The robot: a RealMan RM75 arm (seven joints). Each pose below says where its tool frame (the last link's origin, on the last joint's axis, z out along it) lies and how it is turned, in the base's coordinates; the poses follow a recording.
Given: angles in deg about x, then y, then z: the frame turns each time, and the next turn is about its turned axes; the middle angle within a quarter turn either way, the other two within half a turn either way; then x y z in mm.
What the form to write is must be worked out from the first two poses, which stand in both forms.
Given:
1: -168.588, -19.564, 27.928, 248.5, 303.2, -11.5
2: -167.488, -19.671, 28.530, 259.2, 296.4, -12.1
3: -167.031, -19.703, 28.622, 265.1, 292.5, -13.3
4: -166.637, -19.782, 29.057, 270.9, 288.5, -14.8
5: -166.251, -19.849, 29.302, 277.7, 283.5, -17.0
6: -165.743, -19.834, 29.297, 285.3, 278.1, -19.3
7: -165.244, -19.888, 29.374, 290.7, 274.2, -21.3
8: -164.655, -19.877, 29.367, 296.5, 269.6, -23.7
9: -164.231, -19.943, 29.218, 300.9, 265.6, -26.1
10: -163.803, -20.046, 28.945, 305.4, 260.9, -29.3
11: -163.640, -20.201, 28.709, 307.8, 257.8, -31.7
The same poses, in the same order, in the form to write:
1: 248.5, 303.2, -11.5; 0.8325, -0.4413, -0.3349; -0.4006, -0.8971, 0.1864; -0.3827, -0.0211, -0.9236
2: 259.2, 296.4, -12.1; 0.8273, -0.4497, -0.3366; -0.4022, -0.8925, 0.2040; -0.3922, -0.0334, -0.9193
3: 265.1, 292.5, -13.3; 0.8264, -0.4510, -0.3371; -0.4004, -0.8917, 0.2113; -0.3959, -0.0396, -0.9174
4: 270.9, 288.5, -14.8; 0.8226, -0.4570, -0.3384; -0.4042, -0.8885, 0.2175; -0.4001, -0.0421, -0.9155
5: 277.7, 283.5, -17.0; 0.8202, -0.4603, -0.3395; -0.4050, -0.8866, 0.2235; -0.4039, -0.0458, -0.9136
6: 285.3, 278.1, -19.3; 0.8204, -0.4603, -0.3393; -0.4014, -0.8861, 0.2317; -0.4073, -0.0539, -0.9117
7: 290.7, 274.2, -21.3; 0.8195, -0.4613, -0.3402; -0.3988, -0.8852, 0.2395; -0.4116, -0.0606, -0.9093
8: 296.5, 269.6, -23.7; 0.8196, -0.4612, -0.3400; -0.3945, -0.8846, 0.2489; -0.4155, -0.0698, -0.9069
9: 300.9, 265.6, -26.1; 0.8204, -0.4589, -0.3411; -0.3889, -0.8852, 0.2555; -0.4191, -0.0770, -0.9047
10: 305.4, 260.9, -29.3; 0.8221, -0.4546, -0.3428; -0.3811, -0.8866, 0.2620; -0.4230, -0.0848, -0.9021
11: 307.8, 257.8, -31.7; 0.8231, -0.4508, -0.3453; -0.3756, -0.8883, 0.2643; -0.4259, -0.0879, -0.9005
